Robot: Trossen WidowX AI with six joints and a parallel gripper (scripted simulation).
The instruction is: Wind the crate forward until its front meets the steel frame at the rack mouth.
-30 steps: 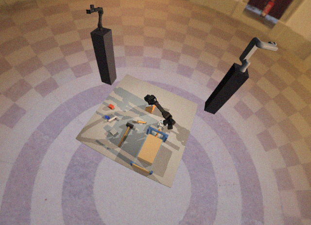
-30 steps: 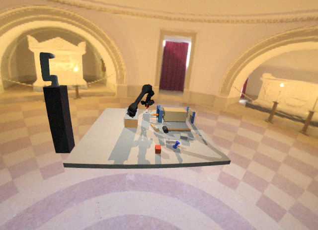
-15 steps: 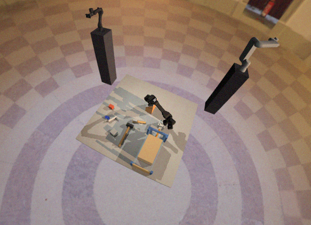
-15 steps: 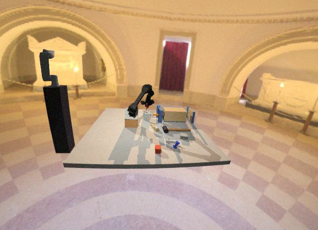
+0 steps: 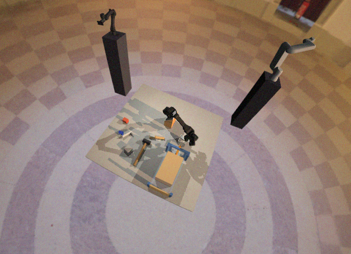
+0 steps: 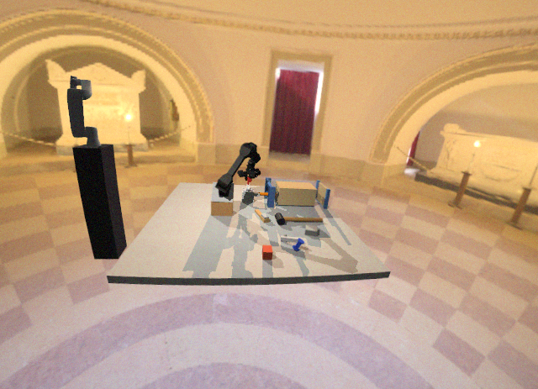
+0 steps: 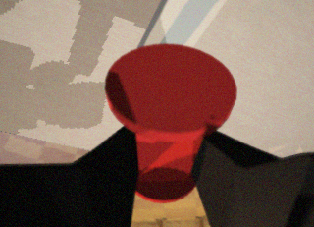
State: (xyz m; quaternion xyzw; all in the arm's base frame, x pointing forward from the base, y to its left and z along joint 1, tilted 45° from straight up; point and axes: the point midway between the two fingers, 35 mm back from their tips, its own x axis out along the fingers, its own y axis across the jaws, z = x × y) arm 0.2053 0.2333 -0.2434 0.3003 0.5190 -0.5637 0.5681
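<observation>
My gripper tip is 20 mm to the left of the red knob and 10 mm short of it. Round my gripper tip: winch: 120 mm to the right, 100 mm below, 20 mm behind; red-knobbed handle: 50 mm to the right, 30 mm below; frame: 160 mm ahead, 130 mm to the right, 30 mm below.
</observation>
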